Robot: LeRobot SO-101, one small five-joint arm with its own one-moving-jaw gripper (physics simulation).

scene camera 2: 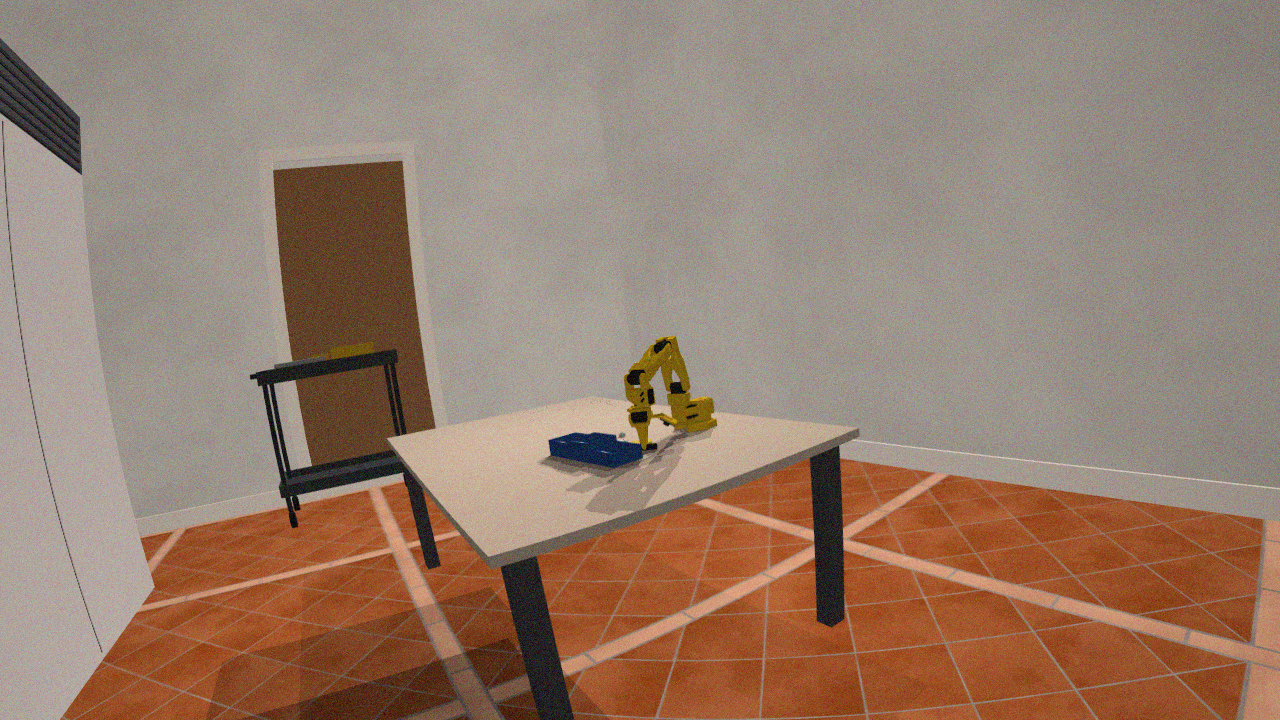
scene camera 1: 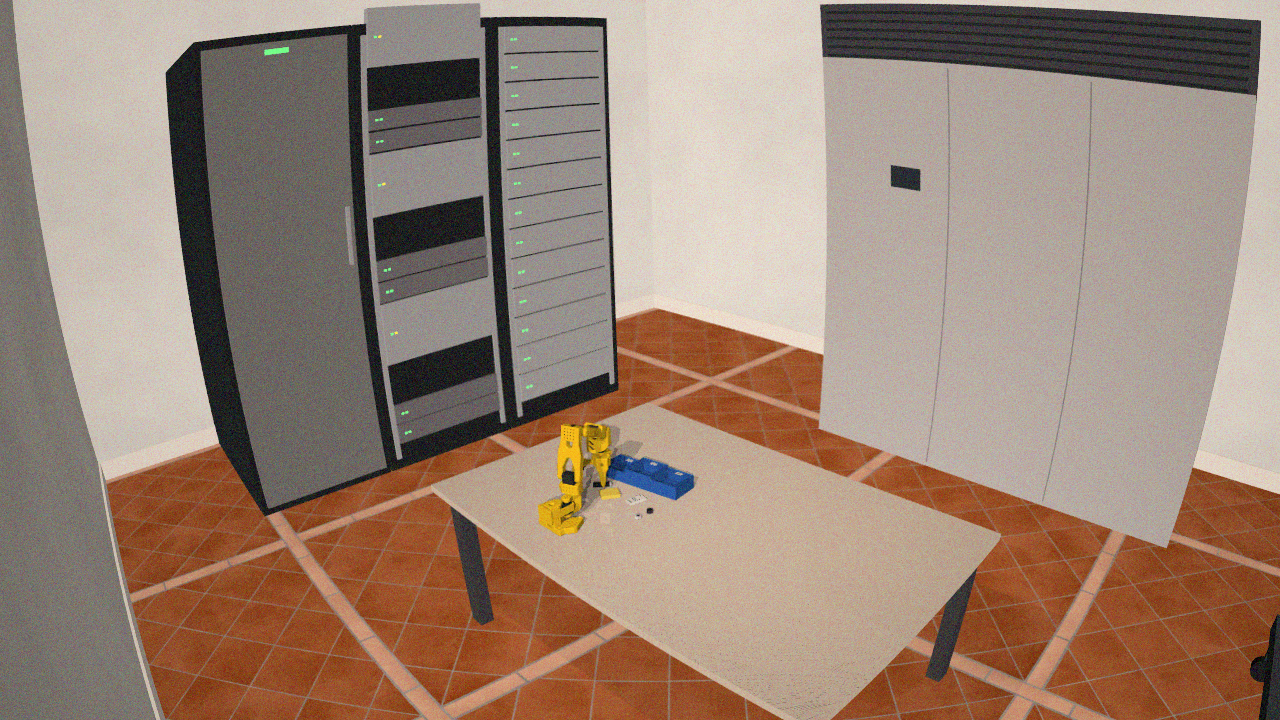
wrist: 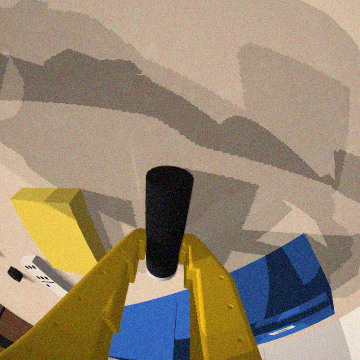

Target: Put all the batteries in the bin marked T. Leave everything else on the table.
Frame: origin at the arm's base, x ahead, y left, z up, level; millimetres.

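Seen in the pictures: hand at its tool point: (scene camera 2: 645, 445) (scene camera 1: 603, 484) (wrist: 146, 240); arm's base at its link origin: (scene camera 2: 689, 428) (scene camera 1: 568, 521).
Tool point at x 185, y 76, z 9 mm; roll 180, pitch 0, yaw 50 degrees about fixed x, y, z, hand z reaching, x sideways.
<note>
Offsets run from my tool point to a thing's top centre. Level surfaces: height alone.
A black cylindrical battery with a pale end {2 mm ahead, 7 mm left, 5 mm up} (scene camera 1: 601, 484) (scene camera 2: 650, 445) (wrist: 168, 215) lies between the jaws of my gripper (scene camera 1: 604, 484) (scene camera 2: 644, 446) (wrist: 165, 244). In the wrist view both jaws press on its sides near the pale end, so the gripper is shut on it. The battery is at or very near table height; a small lift cannot be told. The blue row of bins {107 mm ahead, 58 mm right, 37 mm up} (scene camera 1: 660, 481) (scene camera 2: 594, 449) (wrist: 285, 292) stands close beside the gripper. Small pale labels show on it, but I cannot read which one is T.
A yellow block {16 mm back, 44 mm right, 1 mm up} (scene camera 1: 609, 493) (wrist: 52, 227) lies beside the battery. A white domino {12 mm ahead, 117 mm right, 2 mm down} (scene camera 1: 636, 500) (wrist: 49, 276) and a small black cube {3 mm back, 185 mm right, 0 mm up} (scene camera 1: 649, 510) (wrist: 15, 273) lie farther off, with a small whitish piece {44 mm back, 185 mm right, 0 mm up} (scene camera 1: 638, 515) near the cube. All are on the beige table {9 mm down} (scene camera 1: 760, 555) (scene camera 2: 501, 501).
</note>
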